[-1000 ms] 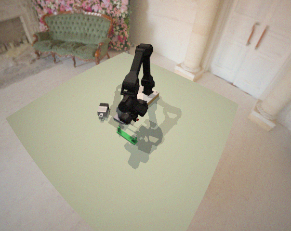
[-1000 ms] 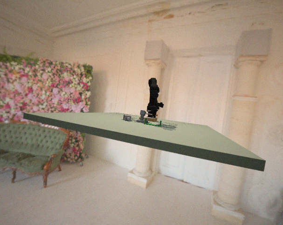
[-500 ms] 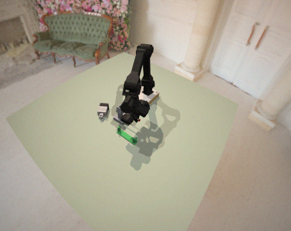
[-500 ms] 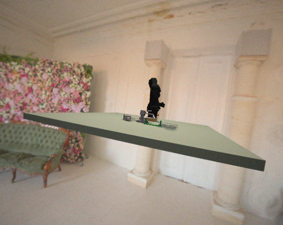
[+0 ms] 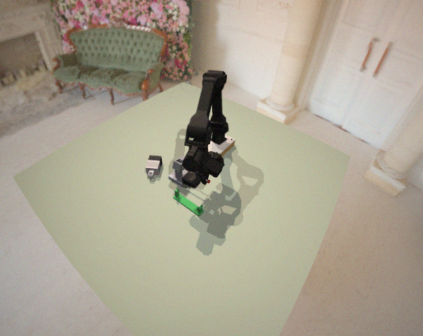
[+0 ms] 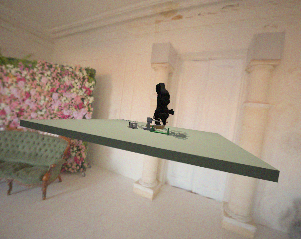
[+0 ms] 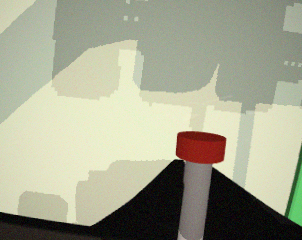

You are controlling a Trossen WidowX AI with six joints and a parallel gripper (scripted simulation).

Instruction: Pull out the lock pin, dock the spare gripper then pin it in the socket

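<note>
Right now my gripper tip is 9 cm short of the green rack and 3 cm above it. Round my gripper tip: grey mount: 1 cm ahead, 13 cm to the right; then spare gripper: 8 cm ahead, 25 cm to the right, 3 cm below.
</note>
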